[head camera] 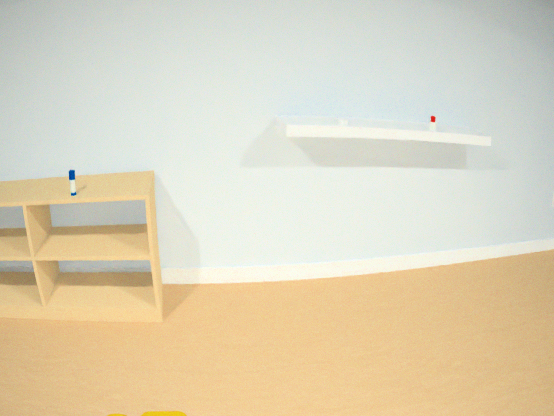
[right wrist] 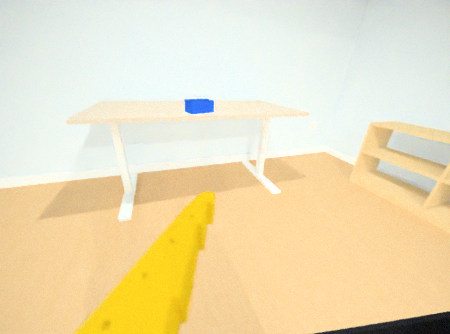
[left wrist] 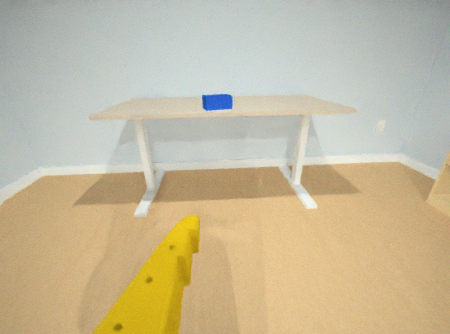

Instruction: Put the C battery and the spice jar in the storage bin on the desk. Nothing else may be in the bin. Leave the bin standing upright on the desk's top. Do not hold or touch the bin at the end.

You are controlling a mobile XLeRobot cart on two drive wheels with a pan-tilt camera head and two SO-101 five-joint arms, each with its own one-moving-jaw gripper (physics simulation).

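Frame: origin at the left arm's base, x ahead, y left, z up, level; metres.
Where they show: left hand at its tool point: (left wrist: 198, 229); right hand at its tool point: (right wrist: 214, 203).
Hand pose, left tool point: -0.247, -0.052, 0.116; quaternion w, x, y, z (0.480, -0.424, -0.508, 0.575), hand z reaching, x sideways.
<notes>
Each offset is from my left tool point to the centre of the thing, as dx, dy, dz. Level surfaces: height alone.
The blue storage bin @[-1.252, -0.222, -0.134] (left wrist: 217, 102) (right wrist: 199, 106) stands upright on the desk @[dz -0.171] (left wrist: 165, 107) (right wrist: 135, 111), near its front edge; its inside is hidden. My left gripper (left wrist: 199, 220) shows one notched jaw and is open, well short of the desk. My right gripper (right wrist: 214, 196) also shows one notched jaw and is open, far from the bin. Neither touches anything. A small white item with a red top (head camera: 433, 123) stands on the wall shelf (head camera: 390, 134); it is too small to tell whether it is the spice jar. I cannot identify the C battery in any view.
A blue-and-white upright stick @[-0.652, +1.591, -0.228] (head camera: 72, 183) stands on the wooden shelf unit (head camera: 155, 240) (right wrist: 364, 150) at the left of the head view. A small pale item (head camera: 343, 122) sits on the wall shelf. Yellow gripper parts show at the head view's bottom edge. The desk has white legs.
</notes>
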